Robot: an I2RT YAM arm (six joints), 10 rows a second.
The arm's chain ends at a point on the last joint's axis. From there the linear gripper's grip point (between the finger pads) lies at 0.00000 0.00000 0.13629 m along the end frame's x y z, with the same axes.
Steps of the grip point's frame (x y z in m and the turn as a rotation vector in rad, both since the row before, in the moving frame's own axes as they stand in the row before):
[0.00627, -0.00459, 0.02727, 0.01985, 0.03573, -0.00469]
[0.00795, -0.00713, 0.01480, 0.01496, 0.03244, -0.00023]
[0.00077, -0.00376, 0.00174, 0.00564, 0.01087, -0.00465]
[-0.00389, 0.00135, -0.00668, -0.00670, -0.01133, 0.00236]
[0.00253, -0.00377, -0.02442, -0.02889, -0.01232, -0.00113]
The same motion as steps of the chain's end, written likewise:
[0.00141, -0.00187, 0.02738, 0.01985, 0.03573, -0.00469]
[0.00353, -0.00509, 0.01489, 0.01496, 0.03244, -0.00023]
[-0.00071, -0.00299, 0.00175, 0.00564, 0.01087, -0.00465]
[-0.00234, 0.00044, -0.00667, -0.00670, -0.01133, 0.00236]
[0.00421, -0.00771, -0.02435, -0.02889, -0.01232, -0.00113]

